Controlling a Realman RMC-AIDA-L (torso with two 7-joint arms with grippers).
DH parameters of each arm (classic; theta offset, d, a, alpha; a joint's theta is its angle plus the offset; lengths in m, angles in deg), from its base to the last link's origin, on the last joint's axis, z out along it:
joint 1: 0 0.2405 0 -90
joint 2: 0 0 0 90
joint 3: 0 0.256 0 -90
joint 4: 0 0 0 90
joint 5: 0 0.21 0 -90
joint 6: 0 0 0 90
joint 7: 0 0.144 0 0
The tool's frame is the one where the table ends.
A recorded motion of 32 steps. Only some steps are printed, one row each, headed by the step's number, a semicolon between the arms.
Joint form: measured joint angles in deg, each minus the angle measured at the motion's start. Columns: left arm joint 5, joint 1, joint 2, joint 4, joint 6, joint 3, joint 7; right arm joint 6, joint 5, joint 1, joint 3, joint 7, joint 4, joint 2.
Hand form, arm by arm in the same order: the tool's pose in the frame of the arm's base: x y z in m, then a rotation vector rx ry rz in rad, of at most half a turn. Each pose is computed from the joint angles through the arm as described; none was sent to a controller.
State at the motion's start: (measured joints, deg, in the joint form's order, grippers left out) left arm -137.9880 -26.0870 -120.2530 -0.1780 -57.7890 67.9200 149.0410; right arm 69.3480 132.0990 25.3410 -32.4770 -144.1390 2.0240 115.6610
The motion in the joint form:
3: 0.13 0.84 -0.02 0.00 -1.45 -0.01 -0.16; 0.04 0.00 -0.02 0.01 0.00 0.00 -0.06
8: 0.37 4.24 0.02 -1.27 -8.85 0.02 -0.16; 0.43 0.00 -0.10 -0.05 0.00 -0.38 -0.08
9: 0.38 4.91 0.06 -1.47 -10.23 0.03 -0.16; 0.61 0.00 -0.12 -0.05 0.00 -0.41 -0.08
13: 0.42 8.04 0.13 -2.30 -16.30 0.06 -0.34; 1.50 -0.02 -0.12 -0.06 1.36 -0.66 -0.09
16: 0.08 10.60 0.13 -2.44 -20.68 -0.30 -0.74; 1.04 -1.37 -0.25 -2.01 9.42 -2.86 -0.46
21: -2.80 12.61 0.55 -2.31 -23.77 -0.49 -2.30; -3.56 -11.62 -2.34 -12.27 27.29 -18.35 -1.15
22: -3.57 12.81 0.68 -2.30 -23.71 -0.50 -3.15; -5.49 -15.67 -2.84 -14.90 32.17 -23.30 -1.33
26: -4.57 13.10 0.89 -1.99 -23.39 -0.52 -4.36; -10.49 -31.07 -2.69 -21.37 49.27 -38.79 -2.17
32: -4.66 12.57 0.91 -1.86 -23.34 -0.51 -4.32; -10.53 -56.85 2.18 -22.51 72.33 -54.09 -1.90
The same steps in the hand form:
3: -0.3530 0.2941 -0.0686 -1.9986 -0.8308 -0.5709; 0.3747 0.3188 0.0292 -1.4301 0.8723 0.8876
8: -0.3550 0.2691 -0.0660 -1.9829 -0.8328 -0.6645; 0.3740 0.3192 0.0313 -1.4308 0.8599 0.8920
9: -0.3554 0.2644 -0.0649 -1.9782 -0.8324 -0.6816; 0.3737 0.3191 0.0316 -1.4308 0.8570 0.8944
13: -0.3571 0.2422 -0.0606 -1.9515 -0.8360 -0.7581; 0.3716 0.3196 0.0337 -1.4249 0.8579 0.9253
16: -0.3584 0.2266 -0.0549 -1.9113 -0.8391 -0.8180; 0.3692 0.3241 0.0382 -1.4410 0.9238 1.0052
21: -0.3642 0.2180 -0.0420 -1.8263 -0.8569 -0.8687; 0.3526 0.3437 0.0526 -1.7051 0.9441 1.0000
22: -0.3665 0.2177 -0.0395 -1.8056 -0.8737 -0.8739; 0.3464 0.3501 0.0553 -1.7863 0.9443 0.9600
26: -0.3699 0.2181 -0.0356 -1.7781 -0.8936 -0.8791; 0.3164 0.3749 0.0660 -2.0118 0.9246 0.7956
32: -0.3679 0.2220 -0.0350 -1.7825 -0.8831 -0.8844; 0.2678 0.4061 0.0753 -2.1937 0.9081 0.5424

